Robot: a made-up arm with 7 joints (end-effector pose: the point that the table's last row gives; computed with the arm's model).
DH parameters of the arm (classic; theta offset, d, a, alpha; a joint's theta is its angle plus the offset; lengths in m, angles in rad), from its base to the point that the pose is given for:
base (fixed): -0.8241 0 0.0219 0
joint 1: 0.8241 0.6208 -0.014 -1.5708
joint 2: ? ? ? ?
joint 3: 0 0.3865 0.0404 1.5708
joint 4: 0 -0.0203 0.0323 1.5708
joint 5: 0 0.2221 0.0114 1.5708
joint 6: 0 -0.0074 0.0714 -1.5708
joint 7: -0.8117 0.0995 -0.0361 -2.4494
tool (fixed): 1.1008 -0.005 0 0
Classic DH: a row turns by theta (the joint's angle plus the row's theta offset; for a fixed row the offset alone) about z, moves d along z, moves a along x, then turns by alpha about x.
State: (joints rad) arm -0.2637 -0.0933 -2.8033 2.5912 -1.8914 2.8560 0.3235
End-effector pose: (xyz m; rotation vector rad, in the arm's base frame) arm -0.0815 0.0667 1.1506 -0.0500 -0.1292 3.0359
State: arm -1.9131 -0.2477 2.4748 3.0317 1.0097 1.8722 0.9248
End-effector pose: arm 0.1295 0.2454 1.1801 1.4108 -1.0712 2.2787
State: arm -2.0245 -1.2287 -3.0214 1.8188 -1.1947 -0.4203 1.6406
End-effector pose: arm 0.1761 0.5613 0.5139 1.4246 -0.9024 2.5614
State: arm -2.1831 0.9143 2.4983 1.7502 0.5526 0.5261 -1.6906
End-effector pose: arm 0.1426 -0.3634 1.1546 1.8248 0.9658 -2.3023
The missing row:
joint 2: 0 0.0487 0.0052 1.5708
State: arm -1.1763 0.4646 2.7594 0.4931 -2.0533 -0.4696 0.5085
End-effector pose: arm -0.0230 0.1220 0.8257 0.1912 0.1836 -1.1200
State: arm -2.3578 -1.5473 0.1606 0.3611 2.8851 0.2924 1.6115
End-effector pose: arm 0.1249 -0.0037 0.7952 0.1757 1.8741 0.5516
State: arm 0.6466 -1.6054 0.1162 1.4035 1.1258 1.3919 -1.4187
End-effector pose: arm -0.3409 -0.0831 0.9650 0.9696 0.5857 -1.4243
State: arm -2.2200 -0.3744 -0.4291 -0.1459 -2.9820 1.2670 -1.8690
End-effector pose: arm 0.0151 -0.0968 0.6796 -1.9769 -0.4455 -1.1402
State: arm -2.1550 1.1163 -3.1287 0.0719 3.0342 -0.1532 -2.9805
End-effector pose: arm 0.0236 -0.1015 0.6200 0.2293 -1.0074 2.9264
